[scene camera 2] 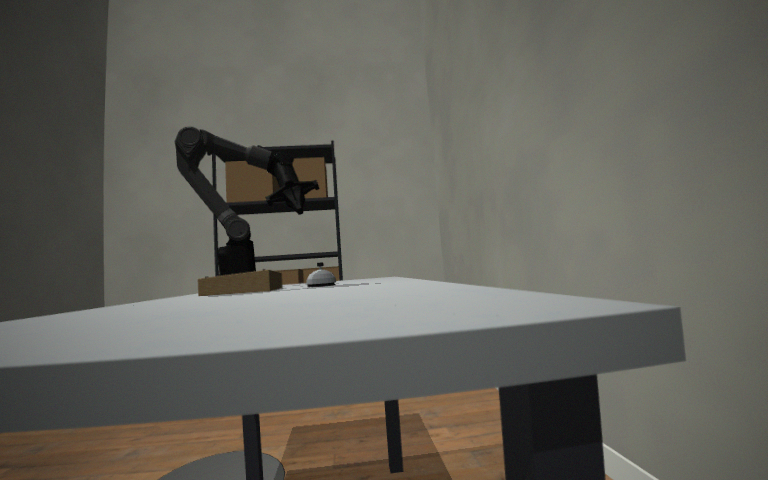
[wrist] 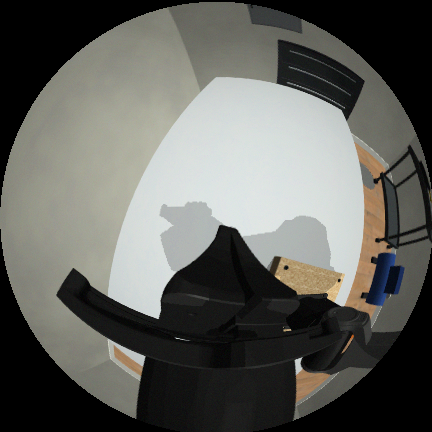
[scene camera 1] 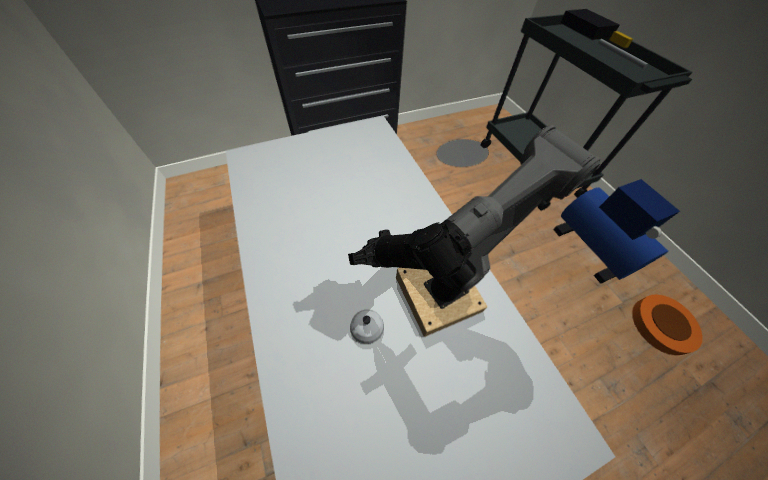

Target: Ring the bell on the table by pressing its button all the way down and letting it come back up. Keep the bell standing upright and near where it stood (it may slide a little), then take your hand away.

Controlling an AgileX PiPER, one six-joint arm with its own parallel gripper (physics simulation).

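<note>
The bell (scene camera 1: pixel 366 327) (scene camera 2: pixel 321 277) stands upright on the white table (scene camera 1: pixel 317 186) (scene camera 2: pixel 237 328) (wrist: pixel 240 150). It has a rounded silver-white dome, and its small dark button (scene camera 1: pixel 367 319) (scene camera 2: pixel 320 264) stands up above the dome. My gripper (scene camera 1: pixel 350 258) (scene camera 2: pixel 300 211) (wrist: pixel 224 237) is shut, with its fingertips together and nothing between them. It hangs well above the table, tilted downward, and is apart from the bell. In the second scene view the tips are high above the bell and a little to its left. The bell does not show in the wrist view.
The arm's wooden base block (scene camera 1: pixel 416 294) (scene camera 2: pixel 243 283) (wrist: pixel 305 275) sits beside the bell. A dark drawer cabinet (scene camera 1: pixel 339 50) (wrist: pixel 320 75) stands behind the table's far end. A cart (scene camera 1: pixel 628 84), a blue object (scene camera 1: pixel 608 232) and an orange ring (scene camera 1: pixel 645 331) are beyond the arm.
</note>
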